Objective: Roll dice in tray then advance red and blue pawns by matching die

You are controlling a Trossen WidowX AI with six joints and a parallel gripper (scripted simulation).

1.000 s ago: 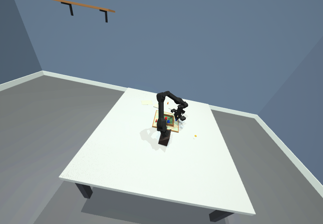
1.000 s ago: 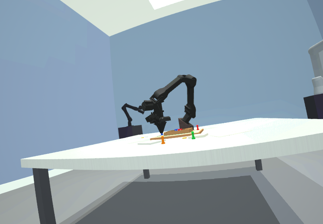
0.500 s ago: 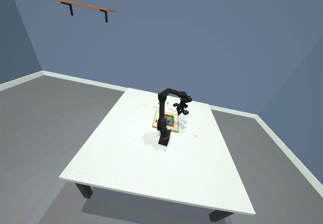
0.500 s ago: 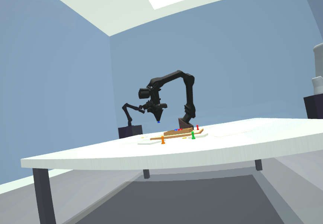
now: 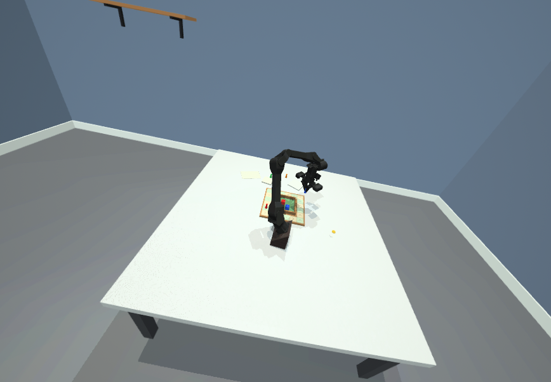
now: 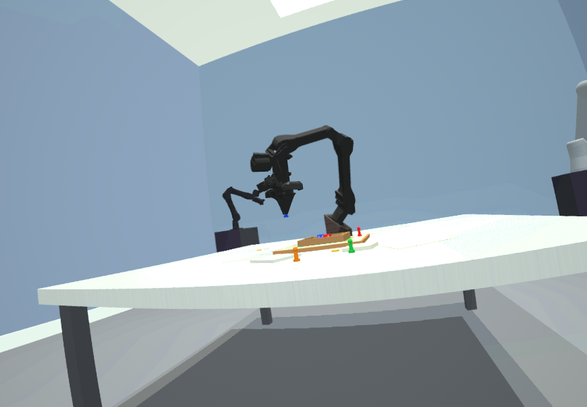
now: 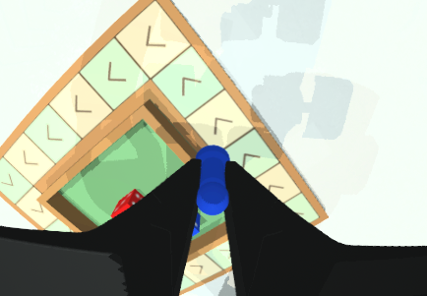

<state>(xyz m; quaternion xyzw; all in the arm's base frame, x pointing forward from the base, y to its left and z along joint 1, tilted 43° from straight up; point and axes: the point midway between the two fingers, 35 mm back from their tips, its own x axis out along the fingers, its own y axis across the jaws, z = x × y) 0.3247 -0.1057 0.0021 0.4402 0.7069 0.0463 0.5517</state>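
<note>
Now: gripper tip 12 cm above the green tray, 11 cm to the right of it and 6 cm past it. The rest, counted from my gripper tip: red pawn 22 cm to the left, 13 cm behind, 10 cm below; blue pawn 1 cm above; white card 22 cm ahead, 12 cm below, 7 cm to the left.
</note>
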